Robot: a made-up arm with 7 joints. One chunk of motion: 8 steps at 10 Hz.
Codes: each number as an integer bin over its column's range. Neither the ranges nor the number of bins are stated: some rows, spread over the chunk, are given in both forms.
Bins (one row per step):
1: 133 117 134 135 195 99 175
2: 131 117 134 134 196 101 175
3: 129 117 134 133 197 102 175
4: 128 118 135 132 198 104 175
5: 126 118 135 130 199 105 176
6: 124 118 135 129 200 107 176
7: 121 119 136 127 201 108 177
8: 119 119 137 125 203 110 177
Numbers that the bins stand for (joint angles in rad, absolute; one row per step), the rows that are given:
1: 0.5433 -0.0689 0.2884 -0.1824 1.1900 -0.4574 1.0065
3: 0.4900 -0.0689 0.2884 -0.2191 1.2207 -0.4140 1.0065
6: 0.4233 -0.0538 0.3012 -0.2925 1.2667 -0.3416 1.0278
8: 0.3567 -0.0387 0.3268 -0.3659 1.3127 -0.2982 1.0491
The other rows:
2: 0.5167 -0.0689 0.2884 -0.2007 1.2053 -0.4285 1.0065
4: 0.4767 -0.0538 0.3012 -0.2374 1.2360 -0.3851 1.0065
5: 0.4500 -0.0538 0.3012 -0.2741 1.2513 -0.3706 1.0278
7: 0.3833 -0.0387 0.3140 -0.3292 1.2820 -0.3272 1.0491

